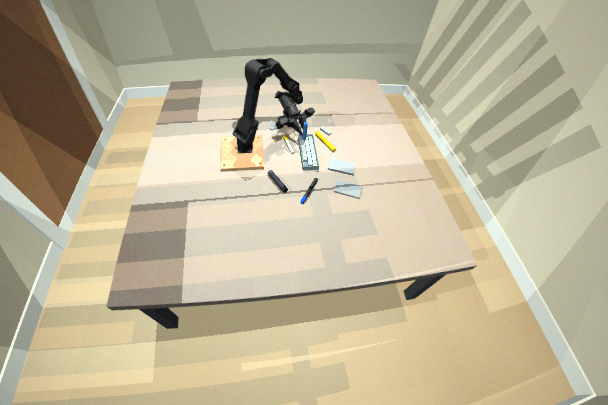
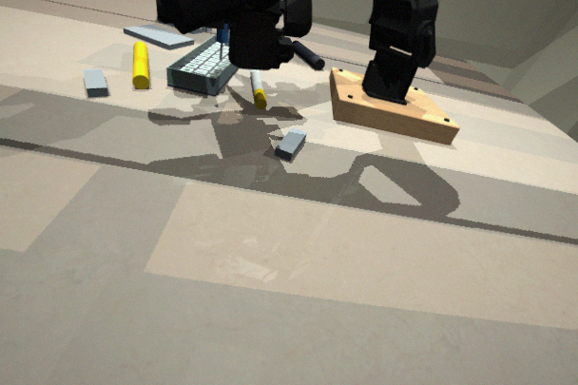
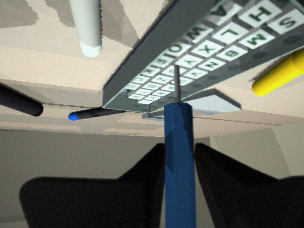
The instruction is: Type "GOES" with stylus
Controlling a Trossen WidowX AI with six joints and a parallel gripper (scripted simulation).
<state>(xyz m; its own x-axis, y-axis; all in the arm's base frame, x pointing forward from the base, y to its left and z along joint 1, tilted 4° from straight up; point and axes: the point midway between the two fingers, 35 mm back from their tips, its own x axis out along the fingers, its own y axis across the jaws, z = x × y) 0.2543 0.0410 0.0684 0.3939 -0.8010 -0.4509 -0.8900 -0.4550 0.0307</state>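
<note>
Right now my gripper tip is 11 cm short of the yellow cylinder, 3 cm to the right of it and 7 cm above it. The rest, counted from my gripper tip: white marker (7 cm behind, 4 cm to the left, 8 cm below); stylus tip (5 cm below); blue stylus (1 cm below).
</note>
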